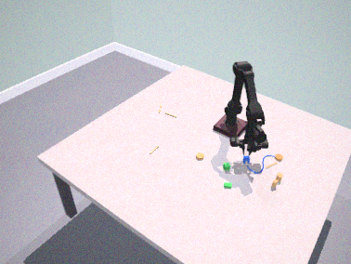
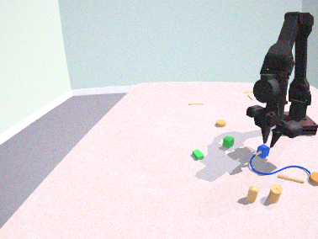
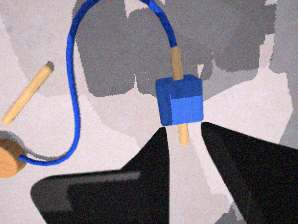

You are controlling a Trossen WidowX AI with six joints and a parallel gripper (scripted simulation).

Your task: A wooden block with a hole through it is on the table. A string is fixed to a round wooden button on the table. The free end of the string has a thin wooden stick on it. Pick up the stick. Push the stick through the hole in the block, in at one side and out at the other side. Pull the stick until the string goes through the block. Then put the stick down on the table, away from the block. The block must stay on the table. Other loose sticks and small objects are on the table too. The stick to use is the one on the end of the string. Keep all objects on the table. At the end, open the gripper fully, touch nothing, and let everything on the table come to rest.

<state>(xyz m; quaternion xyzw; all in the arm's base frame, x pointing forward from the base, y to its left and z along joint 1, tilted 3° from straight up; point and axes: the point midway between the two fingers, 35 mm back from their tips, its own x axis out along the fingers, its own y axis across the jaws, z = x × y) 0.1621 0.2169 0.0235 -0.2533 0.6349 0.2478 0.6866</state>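
The blue block is 20 mm ahead of my gripper tip, 10 mm to the left of it and 10 mm below it. From my gripper tip the other things lie so: tan cylinder 200 mm to the left, 10 mm below; then tan block 60 mm ahead, 200 mm to the left, 10 mm below; then loose stick 70 mm behind, 130 mm to the left, 20 mm below.
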